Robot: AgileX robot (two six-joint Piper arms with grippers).
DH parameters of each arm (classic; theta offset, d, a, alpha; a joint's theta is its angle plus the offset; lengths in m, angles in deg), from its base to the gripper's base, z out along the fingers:
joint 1: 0 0.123 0 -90
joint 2: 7.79 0 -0.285 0
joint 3: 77.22 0 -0.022 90
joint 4: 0 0.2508 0 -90
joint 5: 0 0 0.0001 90
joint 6: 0 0.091 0 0
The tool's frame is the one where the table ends.
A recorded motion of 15 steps. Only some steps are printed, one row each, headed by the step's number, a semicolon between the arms.
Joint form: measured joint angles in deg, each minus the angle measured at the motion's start. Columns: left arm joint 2, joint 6, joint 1, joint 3, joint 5, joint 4; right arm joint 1, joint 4, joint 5, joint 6, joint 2, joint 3.
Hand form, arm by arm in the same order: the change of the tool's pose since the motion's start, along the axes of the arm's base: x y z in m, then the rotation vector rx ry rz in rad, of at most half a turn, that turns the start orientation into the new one. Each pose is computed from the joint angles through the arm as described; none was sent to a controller.
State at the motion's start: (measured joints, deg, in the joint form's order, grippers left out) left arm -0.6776 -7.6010 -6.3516 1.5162 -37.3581 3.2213; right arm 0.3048 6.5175 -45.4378 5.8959 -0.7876 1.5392
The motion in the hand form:
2: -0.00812 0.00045 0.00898 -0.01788 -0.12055 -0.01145; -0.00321 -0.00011 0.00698 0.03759 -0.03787 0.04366
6: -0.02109 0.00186 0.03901 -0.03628 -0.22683 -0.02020; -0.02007 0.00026 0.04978 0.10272 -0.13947 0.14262
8: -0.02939 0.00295 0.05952 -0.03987 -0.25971 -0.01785; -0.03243 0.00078 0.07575 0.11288 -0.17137 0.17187
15: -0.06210 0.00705 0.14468 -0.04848 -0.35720 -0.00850; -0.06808 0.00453 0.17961 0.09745 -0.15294 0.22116
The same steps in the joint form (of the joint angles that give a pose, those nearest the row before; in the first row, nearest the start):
2: -0.06 -0.40 0.00 -0.27 -6.68 0.00; 0.00 0.00 -0.75 3.37 0.00 -1.17
6: -0.14 -1.01 0.00 -5.85 -7.20 0.00; 0.00 0.00 2.83 9.84 0.00 -10.08
8: -0.14 -1.02 0.00 -10.34 -4.61 0.00; 0.00 0.00 7.11 11.22 0.00 -16.10
15: 4.61 -1.02 0.00 -29.77 4.48 0.22; 0.00 -1.81 26.17 13.62 8.05 -42.19

